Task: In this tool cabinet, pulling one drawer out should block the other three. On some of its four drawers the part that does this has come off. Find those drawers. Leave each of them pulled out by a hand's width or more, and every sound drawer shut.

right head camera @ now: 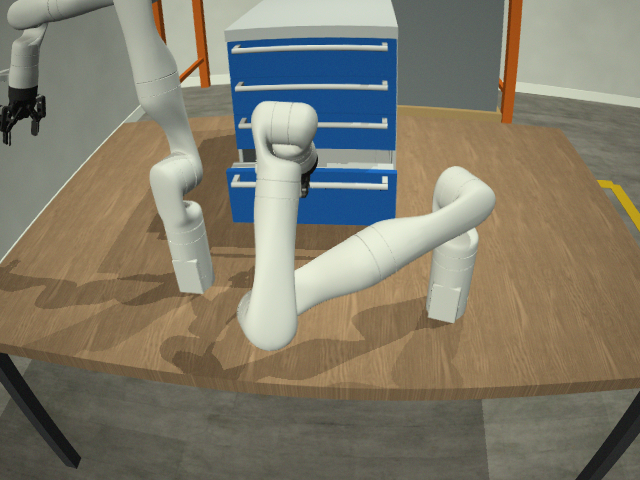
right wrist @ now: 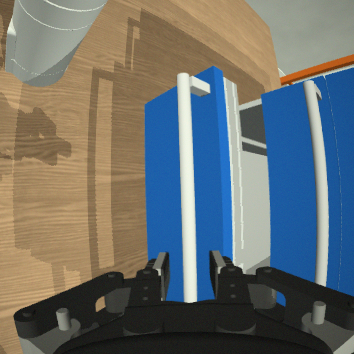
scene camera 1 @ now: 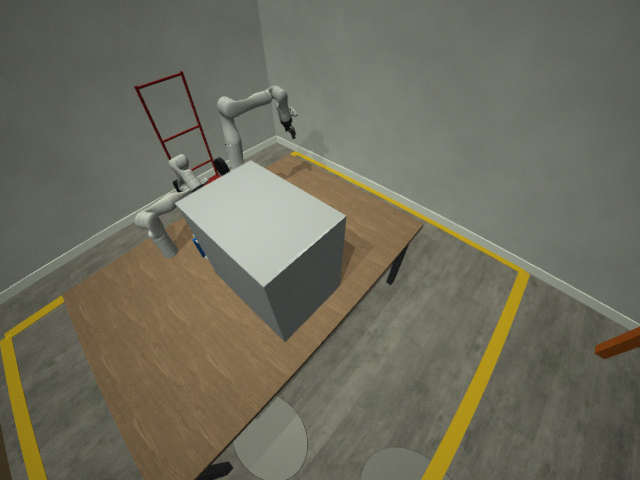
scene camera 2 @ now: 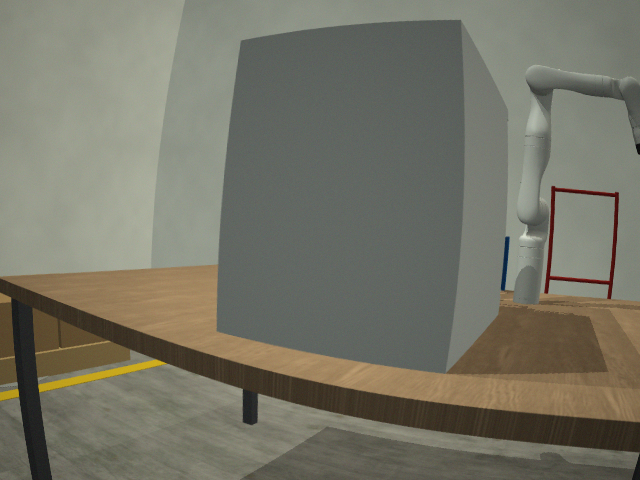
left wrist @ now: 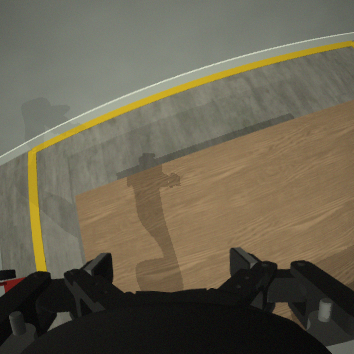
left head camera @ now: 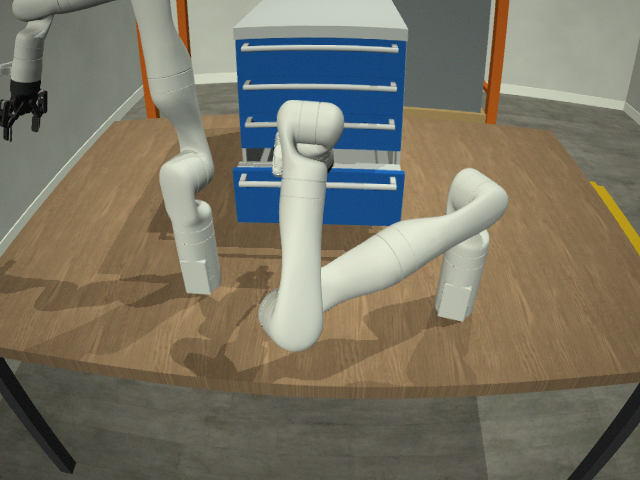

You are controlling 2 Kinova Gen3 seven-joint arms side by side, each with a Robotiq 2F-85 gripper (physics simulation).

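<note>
The cabinet (left head camera: 320, 18) (right head camera: 310, 18) (scene camera 1: 258, 222) (scene camera 2: 341, 206) has four blue drawers. The bottom drawer (left head camera: 361, 206) (right head camera: 351, 206) (scene camera 1: 199, 248) (scene camera 2: 505, 263) (right wrist: 165, 200) is pulled out, its inside showing behind its front. The top drawer (left head camera: 320, 64) (right head camera: 310, 67), second drawer (left head camera: 320, 103) (right head camera: 310, 100) and third drawer (left head camera: 361, 139) (right head camera: 356, 139) (right wrist: 290, 175) look shut. My right gripper (right head camera: 305, 193) (right wrist: 189, 263) is open, its fingers on either side of the bottom drawer's handle (left head camera: 361, 185) (right wrist: 186, 175); my arm hides it in the left head camera. My left gripper (left head camera: 21, 131) (right head camera: 20, 135) (scene camera 1: 293, 135) (left wrist: 170, 264) is open and empty, high at the picture's left in the head cameras.
The cabinet stands on the wooden table (left head camera: 542, 206) (right head camera: 542, 206) (scene camera 1: 170, 330) (scene camera 2: 129, 294) (left wrist: 250, 200). My right arm (left head camera: 305, 232) (right head camera: 279, 232) stretches in front of the drawers. A red hand truck (scene camera 1: 180, 136) (scene camera 2: 551, 237) stands beyond the table.
</note>
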